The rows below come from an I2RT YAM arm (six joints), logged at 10 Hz.
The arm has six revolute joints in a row. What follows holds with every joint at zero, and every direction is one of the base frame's. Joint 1 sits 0.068 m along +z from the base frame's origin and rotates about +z. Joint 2 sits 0.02 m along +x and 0.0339 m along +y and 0.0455 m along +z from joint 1 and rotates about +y. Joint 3 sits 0.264 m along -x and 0.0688 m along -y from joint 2 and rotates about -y. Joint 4 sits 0.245 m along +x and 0.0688 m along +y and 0.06 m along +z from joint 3 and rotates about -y. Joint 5 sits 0.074 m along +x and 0.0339 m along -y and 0.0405 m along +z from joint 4 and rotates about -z. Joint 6 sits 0.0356 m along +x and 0.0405 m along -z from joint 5 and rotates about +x. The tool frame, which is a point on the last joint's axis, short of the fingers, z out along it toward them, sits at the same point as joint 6; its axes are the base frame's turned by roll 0, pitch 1.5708 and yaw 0 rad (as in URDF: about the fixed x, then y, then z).
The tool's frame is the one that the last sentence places.
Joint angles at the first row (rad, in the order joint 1, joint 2, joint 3, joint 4, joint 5, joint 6):
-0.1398 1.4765 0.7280 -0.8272 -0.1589 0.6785
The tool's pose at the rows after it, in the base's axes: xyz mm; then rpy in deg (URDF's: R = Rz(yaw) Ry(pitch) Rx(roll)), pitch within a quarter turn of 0, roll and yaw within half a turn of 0:
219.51 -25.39 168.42 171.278 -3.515 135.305
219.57 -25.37 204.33 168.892 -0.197 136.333
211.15 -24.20 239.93 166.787 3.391 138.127
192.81 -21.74 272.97 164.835 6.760 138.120
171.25 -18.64 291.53 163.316 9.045 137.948
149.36 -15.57 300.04 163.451 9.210 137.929
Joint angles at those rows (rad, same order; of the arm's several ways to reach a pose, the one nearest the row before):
-0.1406 1.4326 0.7956 -0.8913 -0.1585 0.6475
-0.1406 1.3552 0.8806 -0.9852 -0.1593 0.6308
-0.1406 1.2690 0.9565 -1.0801 -0.1585 0.5976
-0.1406 1.1668 1.0164 -1.1751 -0.1547 0.5938
-0.1402 1.0714 1.0340 -1.2403 -0.1543 0.5934
-0.1394 0.9939 1.0340 -1.3167 -0.1505 0.5938

